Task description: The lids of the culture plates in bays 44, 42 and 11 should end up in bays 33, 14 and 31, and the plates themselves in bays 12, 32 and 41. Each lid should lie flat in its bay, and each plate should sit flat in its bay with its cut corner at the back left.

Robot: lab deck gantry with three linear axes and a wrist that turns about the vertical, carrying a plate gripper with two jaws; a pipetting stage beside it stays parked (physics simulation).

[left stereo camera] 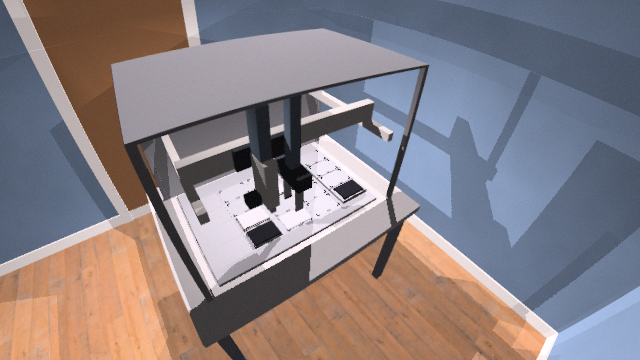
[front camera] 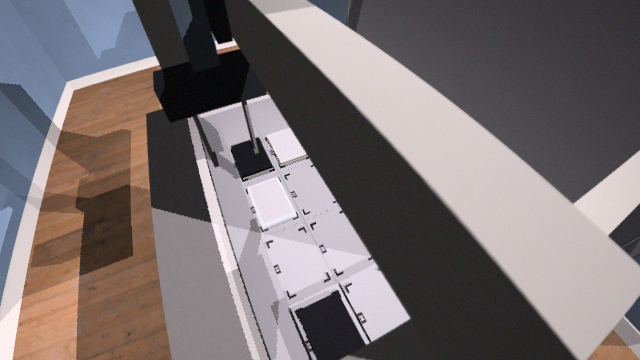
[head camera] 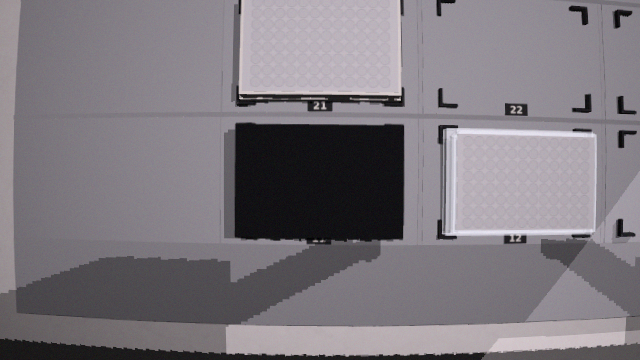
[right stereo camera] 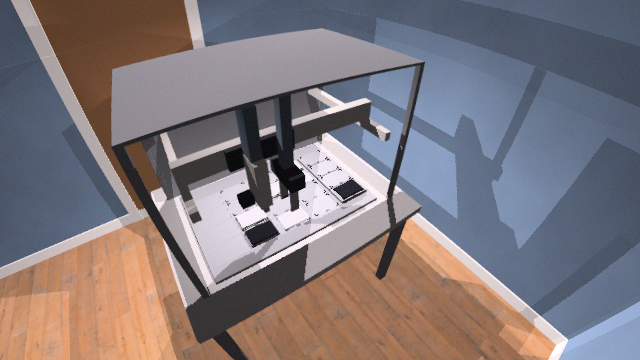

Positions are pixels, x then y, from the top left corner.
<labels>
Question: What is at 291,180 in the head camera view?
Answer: A black lid.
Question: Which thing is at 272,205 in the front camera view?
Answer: A clear-walled plate.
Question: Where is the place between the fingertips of my gripper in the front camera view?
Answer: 235,154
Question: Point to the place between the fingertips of my gripper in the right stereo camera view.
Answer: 289,203
</labels>
